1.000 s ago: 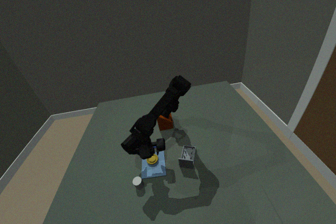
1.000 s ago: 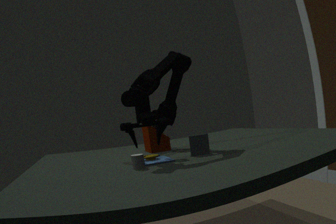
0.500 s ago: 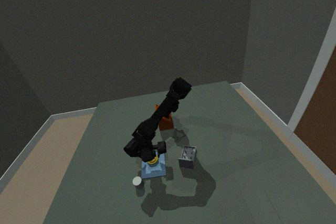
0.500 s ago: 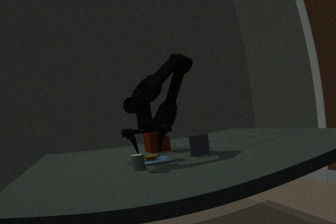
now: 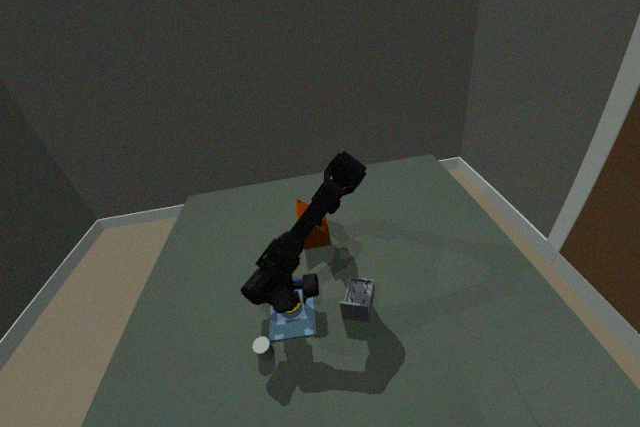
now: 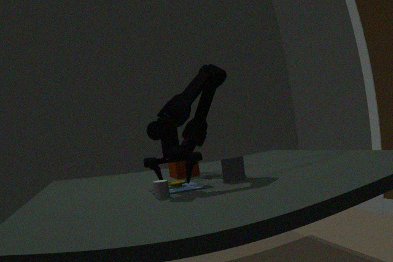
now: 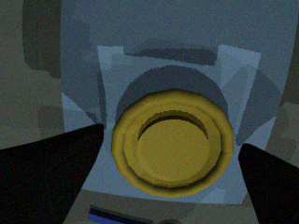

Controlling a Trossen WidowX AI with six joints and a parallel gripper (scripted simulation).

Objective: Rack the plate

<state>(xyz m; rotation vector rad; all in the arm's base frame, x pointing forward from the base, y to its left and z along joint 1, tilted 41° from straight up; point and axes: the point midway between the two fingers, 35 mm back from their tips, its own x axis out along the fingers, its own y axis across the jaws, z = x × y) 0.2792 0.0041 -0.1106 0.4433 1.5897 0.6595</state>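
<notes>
Now: gripper tip right at the yellow plate. The rest, counted from my gripper tip: blue spoon 9 cm behind, 1 cm below; white cup 13 cm ahead, 5 cm to the right, 1 cm above; light blue mat 2 cm ahead, 1 cm to the left, 1 cm below.
</notes>
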